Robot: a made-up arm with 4 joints.
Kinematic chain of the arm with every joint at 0, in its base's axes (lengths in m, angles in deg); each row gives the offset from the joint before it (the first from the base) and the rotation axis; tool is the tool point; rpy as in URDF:
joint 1: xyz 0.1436 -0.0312 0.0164 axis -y
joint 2: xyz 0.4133 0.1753 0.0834 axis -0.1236 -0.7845 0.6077
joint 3: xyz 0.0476 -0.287 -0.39 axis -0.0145 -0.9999 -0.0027
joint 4: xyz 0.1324 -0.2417 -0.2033 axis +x
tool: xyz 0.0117 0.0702 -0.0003 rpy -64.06 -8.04 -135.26
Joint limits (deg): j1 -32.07..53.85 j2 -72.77..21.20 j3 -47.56..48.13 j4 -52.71..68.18
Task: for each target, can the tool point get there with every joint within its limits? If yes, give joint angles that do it. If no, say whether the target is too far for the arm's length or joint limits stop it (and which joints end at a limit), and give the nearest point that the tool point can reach.
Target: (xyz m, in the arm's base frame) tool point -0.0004 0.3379 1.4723
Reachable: no: too far | nearest point 0.8108 -0.2552 0.6181 | short by 1.319 m
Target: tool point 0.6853 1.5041 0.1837
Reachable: no: too far | nearest point 0.0748 0.1129 -0.3533 | short by 1.611 m
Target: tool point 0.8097 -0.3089 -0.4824
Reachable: yes | joints -4.53 7.18 3.30 21.30
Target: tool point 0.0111 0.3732 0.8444
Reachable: no: joint limits stop it (at a limit: joint 1, joint 2, joint 3, joint 4) | nearest point -0.2602 0.1216 0.0942 | short by 0.836 m
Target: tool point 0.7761 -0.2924 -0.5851
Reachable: yes | joints -18.25 11.83 17.77 18.33
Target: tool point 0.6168 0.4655 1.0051
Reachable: no: joint limits stop it (at a limit: joint 1, joint 2, joint 3) | nearest point 0.8458 -0.2423 0.6354 | short by 0.831 m
